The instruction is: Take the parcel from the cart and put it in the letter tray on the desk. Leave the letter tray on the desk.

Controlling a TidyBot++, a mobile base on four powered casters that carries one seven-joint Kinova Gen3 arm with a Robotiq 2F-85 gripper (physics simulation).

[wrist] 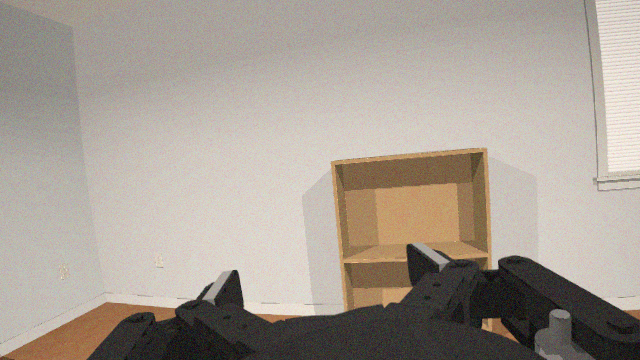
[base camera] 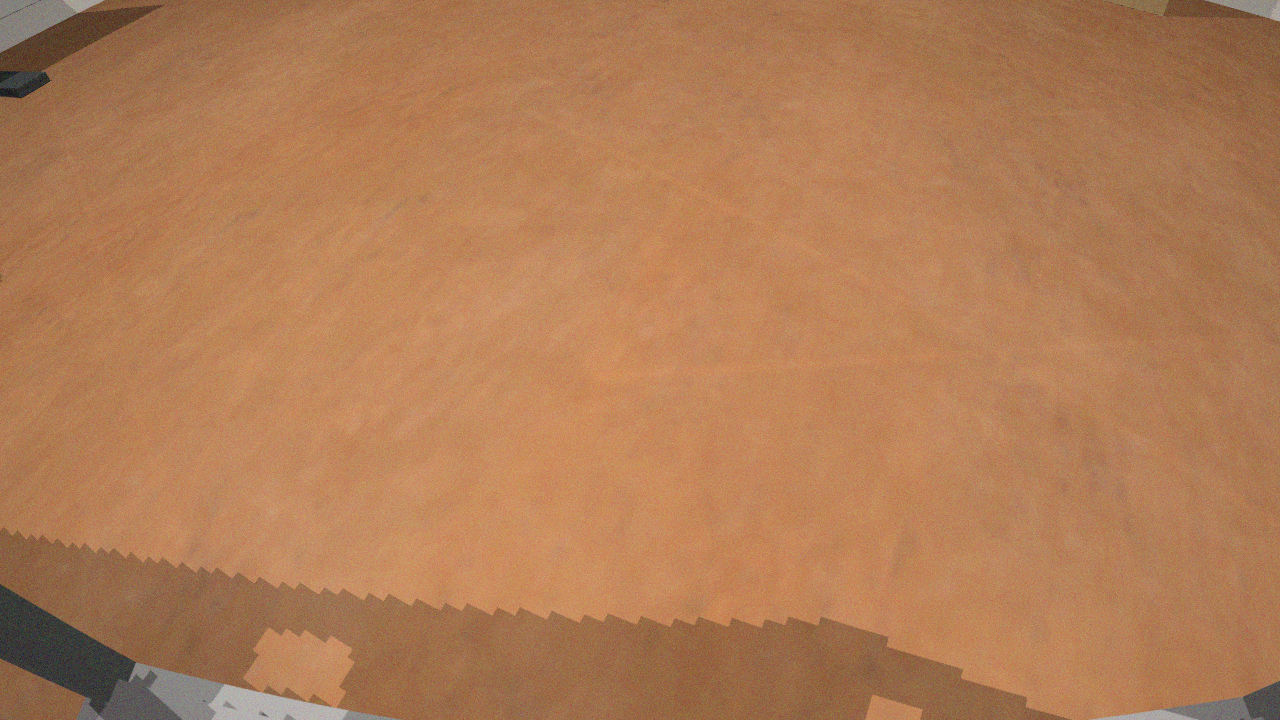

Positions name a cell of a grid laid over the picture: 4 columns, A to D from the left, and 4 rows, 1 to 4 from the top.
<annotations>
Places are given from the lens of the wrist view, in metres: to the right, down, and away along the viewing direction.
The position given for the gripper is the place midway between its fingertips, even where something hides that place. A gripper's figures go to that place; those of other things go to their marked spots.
gripper (wrist: C4): 0.00, 0.05, 0.16
wooden bookshelf (wrist: C3): 0.72, 0.10, 1.84
</annotations>
